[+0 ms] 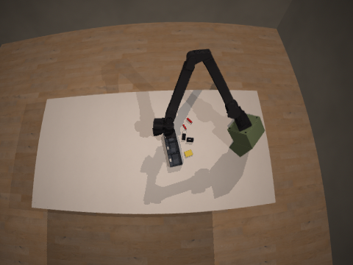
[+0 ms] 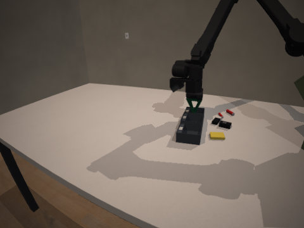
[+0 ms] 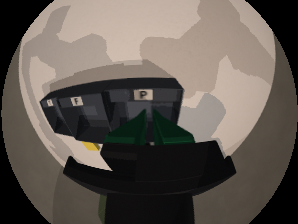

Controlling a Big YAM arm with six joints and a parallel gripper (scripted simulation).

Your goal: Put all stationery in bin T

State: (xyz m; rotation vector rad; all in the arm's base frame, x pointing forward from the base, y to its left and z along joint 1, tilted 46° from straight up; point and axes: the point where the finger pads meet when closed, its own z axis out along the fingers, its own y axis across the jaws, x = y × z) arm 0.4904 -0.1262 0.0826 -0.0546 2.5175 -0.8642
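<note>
The three joined bins lies 1 cm ahead of my hand, 9 cm to the left of it and 1 cm below it. The rest, counted from my hand: black item 10 cm behind, 2 cm to the left, 3 cm below; then yellow block 8 cm behind, 16 cm to the left, 3 cm below.
</note>
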